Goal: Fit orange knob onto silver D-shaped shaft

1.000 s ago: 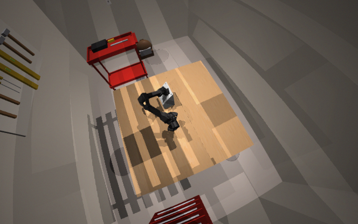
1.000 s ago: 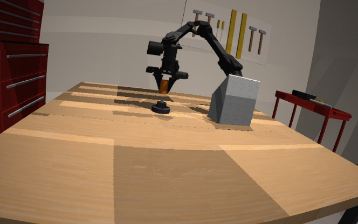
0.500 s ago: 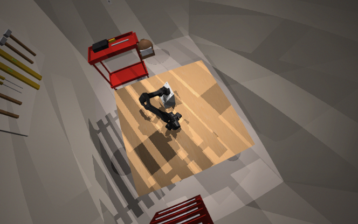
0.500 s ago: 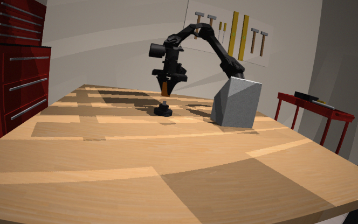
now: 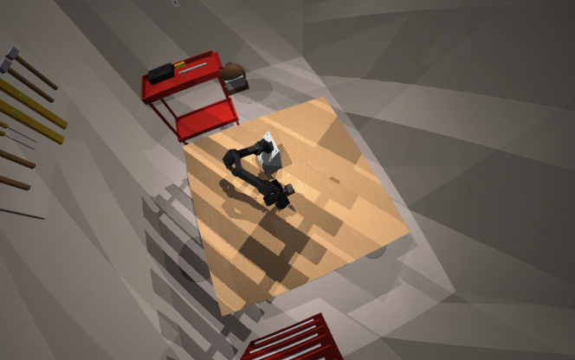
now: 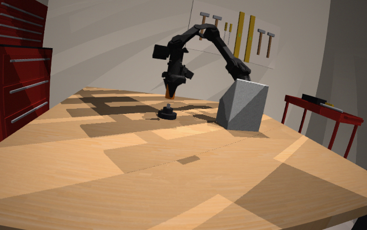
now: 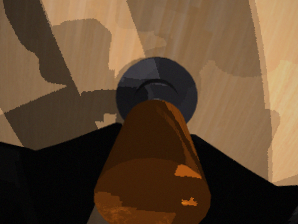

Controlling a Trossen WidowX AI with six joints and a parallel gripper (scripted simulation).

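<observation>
Now: the round pedestal 6 cm below my gripper tip. The rest, counted from my gripper tip: orange knob 3 cm above.
</observation>
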